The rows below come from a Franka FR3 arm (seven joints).
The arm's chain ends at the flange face. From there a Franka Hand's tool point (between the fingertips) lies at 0.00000 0.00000 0.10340 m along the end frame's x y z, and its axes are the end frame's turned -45 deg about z.
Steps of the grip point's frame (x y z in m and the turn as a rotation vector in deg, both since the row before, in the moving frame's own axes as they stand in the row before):
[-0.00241 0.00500 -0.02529 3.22 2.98 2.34]
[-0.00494 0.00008 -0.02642 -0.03 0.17 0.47]
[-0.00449 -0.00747 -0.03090 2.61 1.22 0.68]
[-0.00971 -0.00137 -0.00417 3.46 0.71 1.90]
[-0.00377 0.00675 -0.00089 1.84 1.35 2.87]
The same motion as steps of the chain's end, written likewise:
[0.00198 0.01315 -0.02499 4.38 -0.17 2.34]
[-0.00369 0.00373 -0.02642 0.10 0.14 0.47]
[-0.00671 0.00279 -0.03077 2.71 -0.98 0.68]
[-0.00442 0.01127 -0.00397 2.95 -1.94 1.90]
[0.00263 0.01152 -0.00081 2.26 -0.35 2.87]

